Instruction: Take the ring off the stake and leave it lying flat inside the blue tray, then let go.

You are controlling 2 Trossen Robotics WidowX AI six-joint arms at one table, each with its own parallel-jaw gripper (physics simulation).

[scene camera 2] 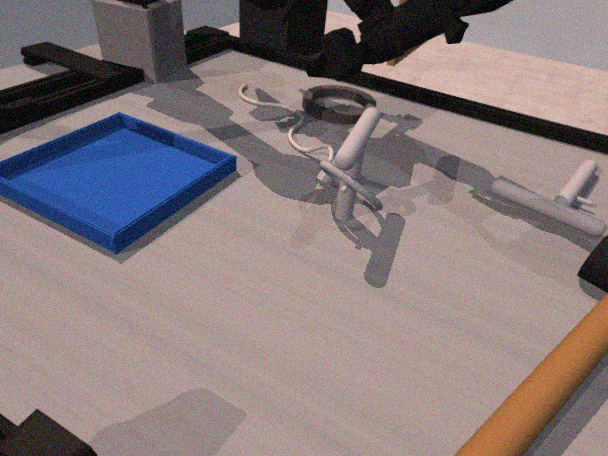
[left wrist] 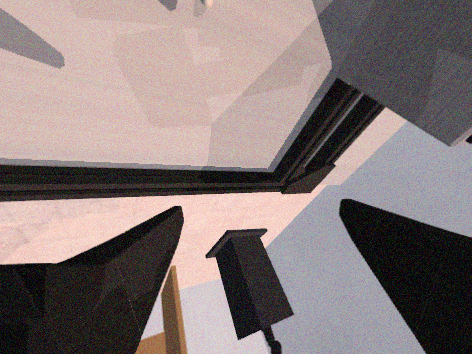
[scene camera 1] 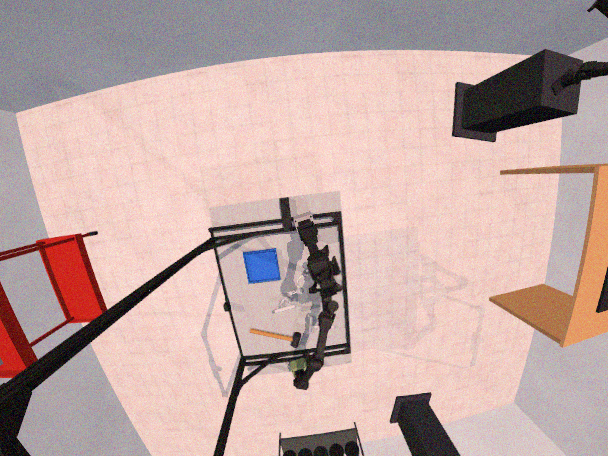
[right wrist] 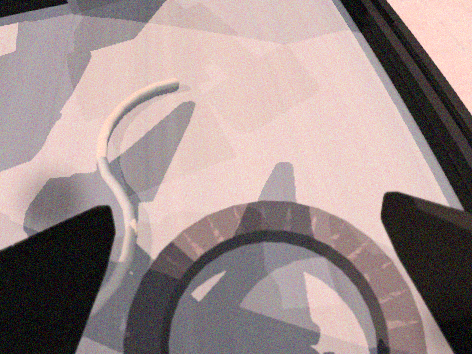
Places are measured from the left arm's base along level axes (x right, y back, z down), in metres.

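Where they show: left gripper, fingertip midpoint: [scene camera 2: 257, 9] [left wrist: 259, 209] [scene camera 1: 330, 250]; right gripper, fingertip midpoint: [scene camera 2: 323, 67] [right wrist: 249, 212]; left arm's base at its link origin: [scene camera 1: 305, 226]; right arm's base at its link origin: [scene camera 1: 300, 373].
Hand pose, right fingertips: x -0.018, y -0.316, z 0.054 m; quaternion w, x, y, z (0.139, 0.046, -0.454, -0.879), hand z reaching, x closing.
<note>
Each offset is from my right fingertips to the centre of the thing. "pt": to the spot under its first point.
A dark brown ring @(dz +0.052, dx +0.003, dy -0.033 m) [scene camera 2: 336, 118] [right wrist: 272, 215] is near the black frame in scene camera 2; whether it touches the table is unclear. Nearby stand tilted white rods @(pt dz -0.046, dx +0.302, dy -0.119 m) [scene camera 2: 357, 137] with a slim pale piece @(pt dz +0.004, dx +0.310, dy -0.124 m) [scene camera 2: 352, 185] across them; I cannot tell whether it is a loop, nor which part is the stake. The blue tray @(dz +0.048, dx +0.333, dy +0.146 m) [scene camera 1: 246, 268] [scene camera 2: 175, 207] holds nothing visible. My right gripper [right wrist: 249, 212] is open and empty, with the brown ring below and between its fingers in the right wrist view. My left gripper [left wrist: 259, 209] is open and empty, facing the table edge.
A cream cord @(pt dz +0.054, dx +0.058, dy +0.071 m) [scene camera 2: 267, 103] [right wrist: 102, 142] curves beside the brown ring. A hammer with an orange handle @(dz +0.039, dx +0.423, dy -0.337 m) [scene camera 1: 272, 334] [scene camera 2: 540, 380] lies far from the tray. More white rods @(dz +0.049, dx +0.110, dy -0.366 m) [scene camera 2: 547, 207] lie at the right in scene camera 2. A black frame [scene camera 2: 475, 107] edges the table.
</note>
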